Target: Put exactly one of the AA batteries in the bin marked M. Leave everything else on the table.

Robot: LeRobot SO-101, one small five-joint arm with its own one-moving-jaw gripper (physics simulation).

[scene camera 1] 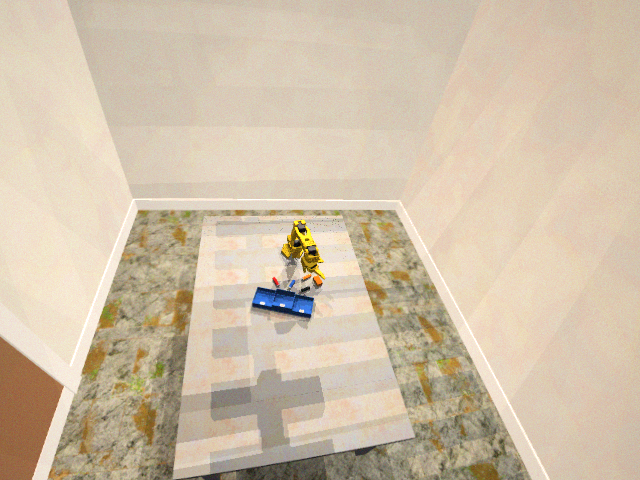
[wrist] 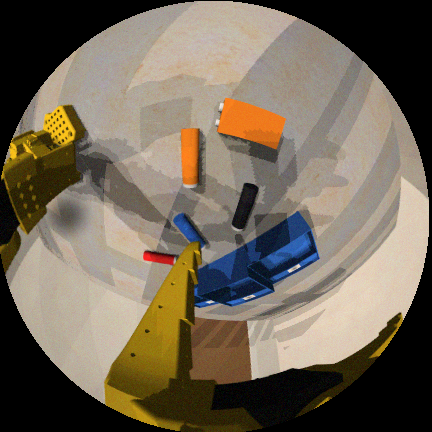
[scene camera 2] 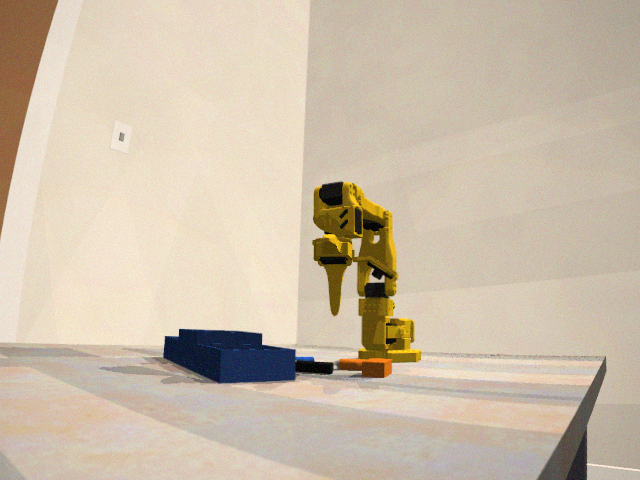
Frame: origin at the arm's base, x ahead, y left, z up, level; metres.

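Seen in the pictures: hand, its tool point: [scene camera 1: 305, 272] [wrist: 200, 249] [scene camera 2: 334, 312]; arm's base, origin of its link: [scene camera 1: 292, 254] [wrist: 70, 150].
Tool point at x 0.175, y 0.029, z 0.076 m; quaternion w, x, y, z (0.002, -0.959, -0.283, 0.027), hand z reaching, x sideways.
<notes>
Pixels of each thing's top centre, then the offset from my tool point to it. Level surfaces: height alone.
- blue three-bin tray, centre of its top: [scene camera 2: 219, 331] [wrist: 237, 295] [scene camera 1: 284, 298] dx +0.109, dy -0.102, dz -0.030 m
- orange block battery, centre of its top: [wrist: 251, 122] [scene camera 2: 377, 360] [scene camera 1: 317, 279] dx -0.001, dy +0.067, dz -0.058 m
- table, height of its surface: dz -0.076 m
My gripper [scene camera 1: 322, 274] [scene camera 2: 334, 312] [wrist: 299, 280] is open and empty, high above the table. Its fixed jaw hides part of the bins in the wrist view. Cylindrical batteries lie apart on the table: orange [scene camera 1: 306, 277] [scene camera 2: 350, 364] [wrist: 190, 157], black [scene camera 1: 305, 289] [scene camera 2: 315, 367] [wrist: 245, 206], smaller blue [scene camera 1: 292, 283] [scene camera 2: 305, 358] [wrist: 189, 230] and small red [scene camera 1: 275, 281] [wrist: 159, 257]. The red one does not show in scene camera 2. The blue three-bin tray [scene camera 1: 268, 311] [scene camera 2: 258, 365] [wrist: 220, 270] has white labels, too small to read.
An orange block battery [scene camera 1: 317, 280] [scene camera 2: 376, 367] [wrist: 252, 123] with two pale terminals lies beside the orange cylinder. The arm's yellow base [scene camera 1: 285, 251] [scene camera 2: 390, 355] [wrist: 62, 125] stands on the table [scene camera 1: 330, 372] [scene camera 2: 310, 434] behind the batteries.
</notes>
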